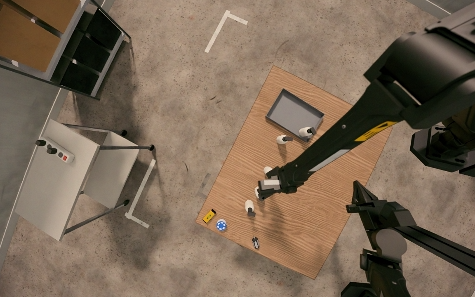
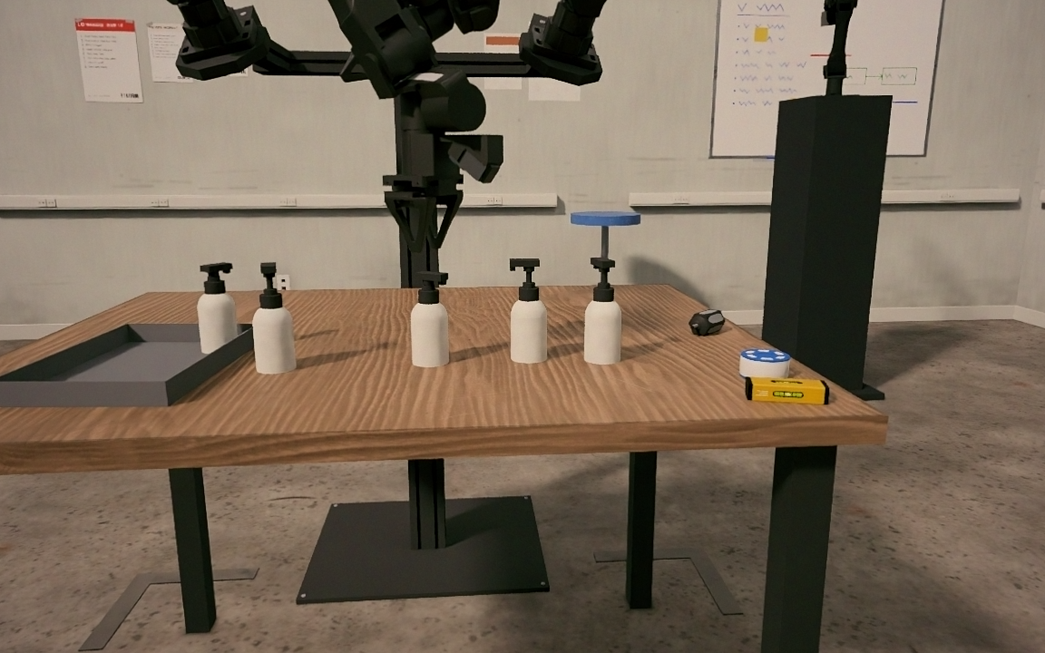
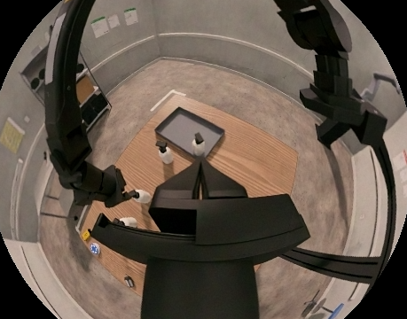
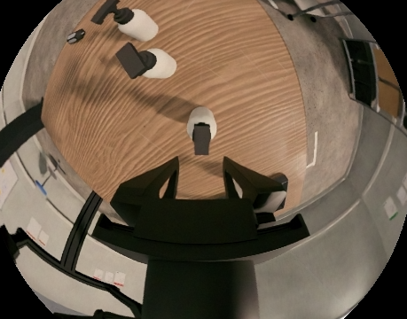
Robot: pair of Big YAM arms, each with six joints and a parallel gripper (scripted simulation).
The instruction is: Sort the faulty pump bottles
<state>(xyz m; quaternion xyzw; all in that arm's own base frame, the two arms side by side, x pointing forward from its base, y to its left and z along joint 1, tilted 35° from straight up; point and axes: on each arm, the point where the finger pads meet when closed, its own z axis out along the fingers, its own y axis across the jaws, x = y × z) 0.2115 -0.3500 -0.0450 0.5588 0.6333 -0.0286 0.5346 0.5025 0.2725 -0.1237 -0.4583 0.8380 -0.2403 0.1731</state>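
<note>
Right now the grey tray is 10 mm behind my right hand, 370 mm to the right of it and 150 mm below it. Round my right hand: black object: 100 mm behind, 440 mm to the left, 140 mm below.
</note>
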